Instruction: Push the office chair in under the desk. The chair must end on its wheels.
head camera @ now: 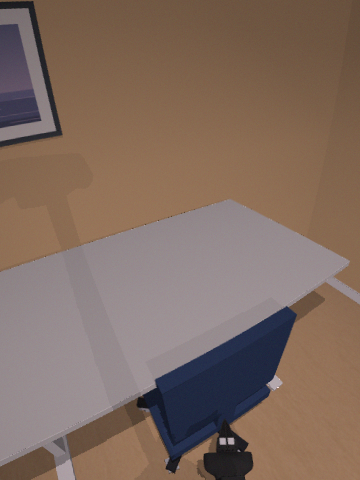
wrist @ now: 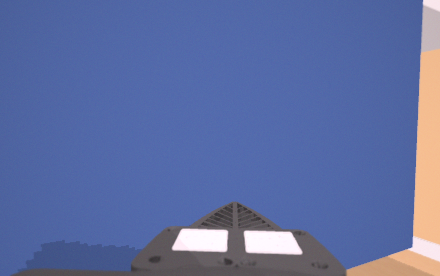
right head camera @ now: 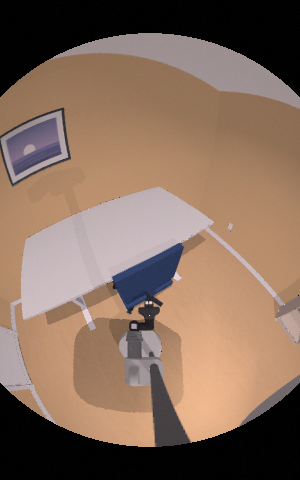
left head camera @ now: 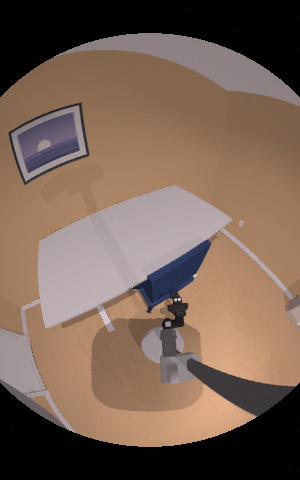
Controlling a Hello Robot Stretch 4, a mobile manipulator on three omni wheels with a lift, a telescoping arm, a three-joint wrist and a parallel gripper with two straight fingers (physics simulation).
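Pixels of known places: gripper, fingertip midpoint: (head camera: pixel 224 419) (wrist: pixel 234 222) (right head camera: pixel 147 293) (left head camera: pixel 175 290); robot's base at its link origin: (left head camera: pixel 161 343).
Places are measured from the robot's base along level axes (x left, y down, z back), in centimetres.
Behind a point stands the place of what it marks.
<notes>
A blue office chair (head camera: pixel 225 380) {x -8.3, y -82.6, z -44.4 cm} (left head camera: pixel 176 274) {x -7.2, y -83.4, z -43.8 cm} (right head camera: pixel 150 272) {x -10.3, y -86.1, z -45.6 cm} stands upright at the desk's front edge, its backrest outside the edge and part of its seat under the desk top. Part of its base shows below the seat. The white desk (head camera: pixel 190 280) {x 1.3, y -92.3, z -77.0 cm} (left head camera: pixel 120 240) {x 26.5, y -92.2, z -65.0 cm} (right head camera: pixel 100 240) {x 22.0, y -92.3, z -65.7 cm} stands along the wall. My gripper (head camera: pixel 225 426) {x -8.6, y -64.9, z -39.9 cm} (left head camera: pixel 176 296) {x -8.6, y -64.9, z -39.9 cm} (right head camera: pixel 148 298) {x -8.6, y -64.9, z -39.9 cm} (wrist: pixel 234 222) {x -8.6, y -64.9, z -39.9 cm} is shut and empty, behind the chair and pointing at the rear of its backrest. In the wrist view the blue backrest (wrist: pixel 210 100) {x -6.8, y -72.5, z -43.6 cm} fills most of the picture; whether the fingertips touch it I cannot tell.
A white desk leg (head camera: pixel 62 457) (left head camera: pixel 106 318) (right head camera: pixel 86 316) stands left of the chair. A framed picture (head camera: pixel 35 75) {x 53.5, y -162.9, z -104.7 cm} (left head camera: pixel 52 140) {x 70.1, y -161.9, z -94.9 cm} (right head camera: pixel 37 145) {x 69.7, y -161.3, z -95.2 cm} hangs on the wall. A pale box-like object (left head camera: pixel 295 311) {x -217.1, y -7.3, z 24.9 cm} (right head camera: pixel 290 320) {x -230.6, y -7.2, z 34.6 cm} stands at the far right. A white surface (left head camera: pixel 17 362) (right head camera: pixel 12 360) shows at the far left.
</notes>
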